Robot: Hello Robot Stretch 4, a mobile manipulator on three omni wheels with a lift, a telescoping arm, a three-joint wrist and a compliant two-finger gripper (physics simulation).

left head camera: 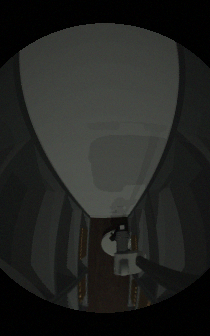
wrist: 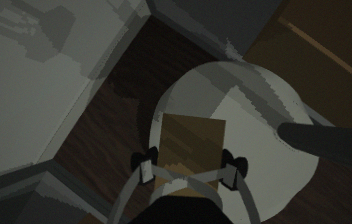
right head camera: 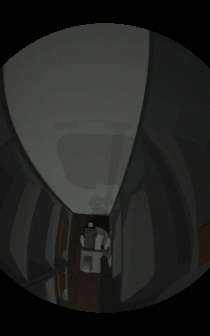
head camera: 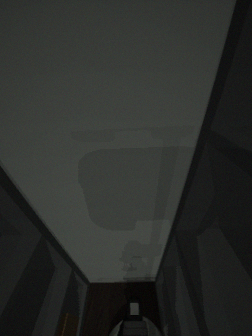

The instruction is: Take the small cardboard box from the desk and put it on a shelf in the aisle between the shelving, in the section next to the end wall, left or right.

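Frame: origin at the robot's base, x ahead, y left, z up, level; metres.
Seen in the pictures: gripper, fingertip midpoint: [wrist: 188, 160]; robot's base, link origin: [left head camera: 115, 241] [right head camera: 95, 239].
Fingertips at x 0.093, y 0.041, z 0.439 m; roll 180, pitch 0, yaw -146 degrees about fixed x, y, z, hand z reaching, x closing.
Observation:
Pixels of each thing's top centre, then the offset from my fingertips to it. "pt": a spot on its surface instead. Level surfaces: height alone.
- small cardboard box, top centre: [wrist: 188, 165] 0.003 m ahead, 0.005 m right, 0.046 m up
- dark wood floor, surface height: 0.466 m down
- large brown box, surface spot: [wrist: 310, 55] pt 0.085 m back, 0.263 m right, 0.152 m down
The small cardboard box [wrist: 192, 142] is brown and sits between the two fingers in the wrist view, with its far end reaching out past the fingertips. My gripper [wrist: 188, 160] is shut on it, one dark fingertip pad at each side. The box is high above the round white base, in the aisle by the end wall [head camera: 135, 90] [left head camera: 100, 90] [right head camera: 75, 90] [wrist: 40, 110]. Shelving [left head camera: 42, 240] [right head camera: 137, 240] stands left and right of the aisle; its separate boards are hard to tell in the dark. The box is hidden or too dark to make out in the head views.
My round white base [wrist: 270, 170] stands on the dark wood floor [wrist: 110, 115] [left head camera: 102, 280], with the dark mast [wrist: 320, 142] at its right. A large brown box [wrist: 310, 55] shows at the upper right of the wrist view. Another brown box [right head camera: 204, 245] is at the right head view's right edge.

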